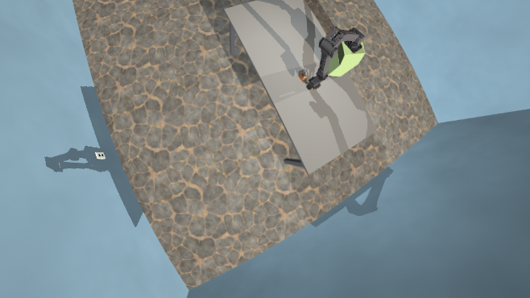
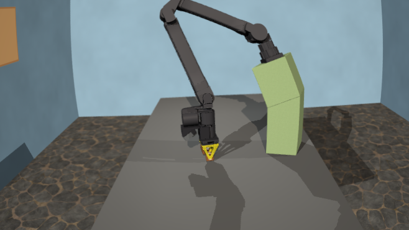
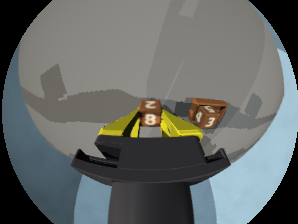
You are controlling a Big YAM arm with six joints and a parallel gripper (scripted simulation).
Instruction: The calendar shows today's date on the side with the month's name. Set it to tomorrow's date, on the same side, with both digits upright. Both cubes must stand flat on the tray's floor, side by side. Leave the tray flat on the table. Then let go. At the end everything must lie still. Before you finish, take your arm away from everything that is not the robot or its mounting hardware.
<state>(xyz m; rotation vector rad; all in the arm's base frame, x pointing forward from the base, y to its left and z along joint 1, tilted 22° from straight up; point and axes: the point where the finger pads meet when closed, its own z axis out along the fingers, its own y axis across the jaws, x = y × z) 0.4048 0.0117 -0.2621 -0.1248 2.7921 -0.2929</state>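
The calendar tray is 11 cm to the right of my hand and 2 cm below it. Round my hand: brown number cube right at my hand.
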